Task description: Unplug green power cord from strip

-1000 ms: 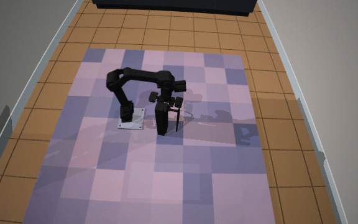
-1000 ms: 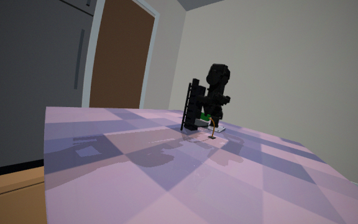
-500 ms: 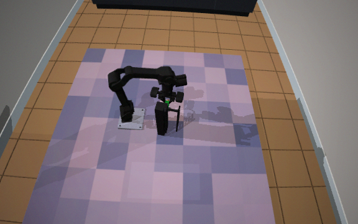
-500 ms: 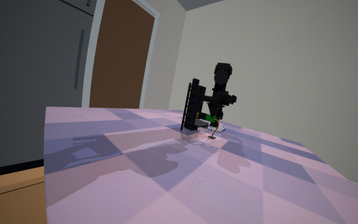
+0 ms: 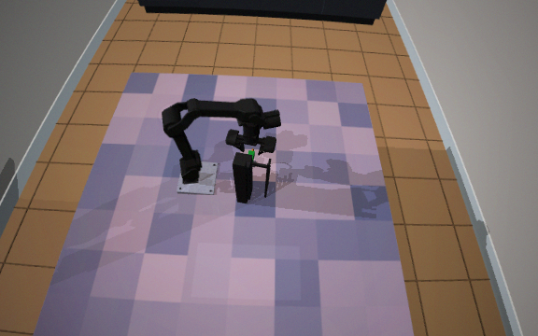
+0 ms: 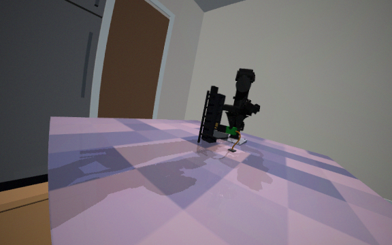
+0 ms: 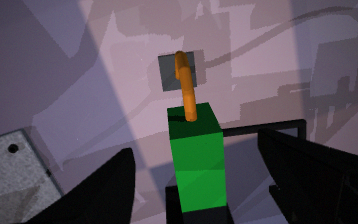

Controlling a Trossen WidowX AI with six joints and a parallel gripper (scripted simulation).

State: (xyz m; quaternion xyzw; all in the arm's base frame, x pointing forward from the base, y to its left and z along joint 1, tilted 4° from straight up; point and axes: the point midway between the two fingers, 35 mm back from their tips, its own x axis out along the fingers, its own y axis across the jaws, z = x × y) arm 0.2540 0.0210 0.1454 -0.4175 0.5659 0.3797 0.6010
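My gripper tip is 1 cm past the green plug, 3 cm to the left of it and 1 cm above it. From my gripper tip the other things lie so: thin black upright bar: 4 cm ahead, 15 cm to the right, 2 cm above.
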